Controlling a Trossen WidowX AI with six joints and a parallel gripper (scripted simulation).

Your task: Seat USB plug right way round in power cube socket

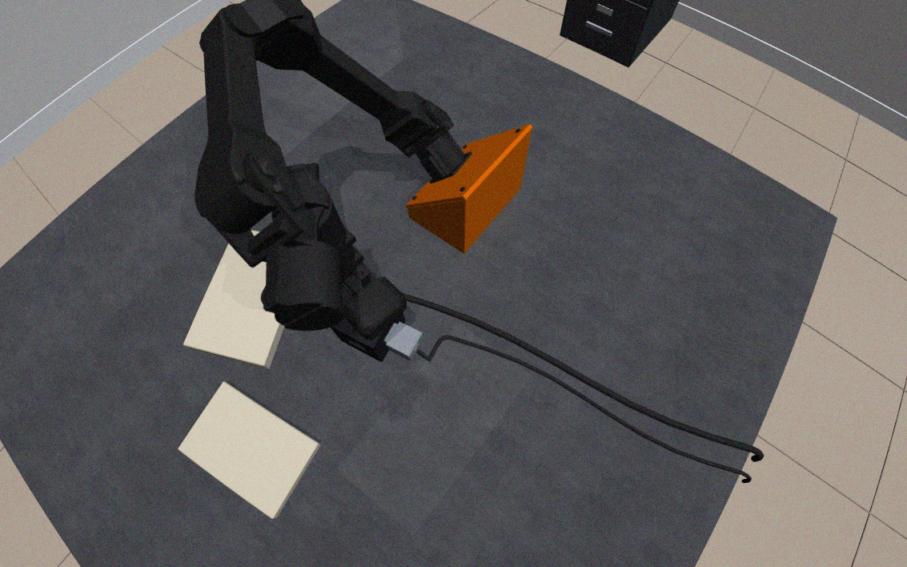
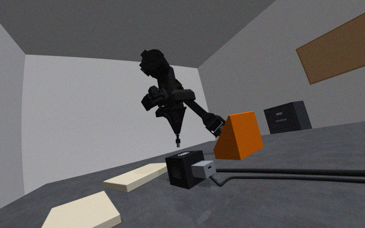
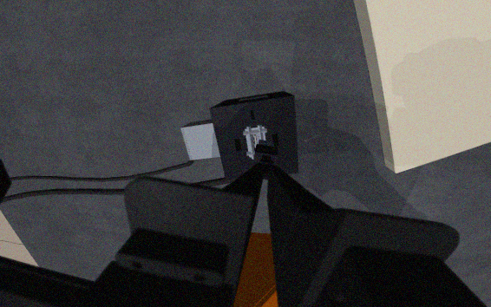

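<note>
My gripper tip is now 20 mm above the small USB plug. From my gripper tip the other things lie so: metal USB socket 10 mm to the left, 60 mm below.
</note>
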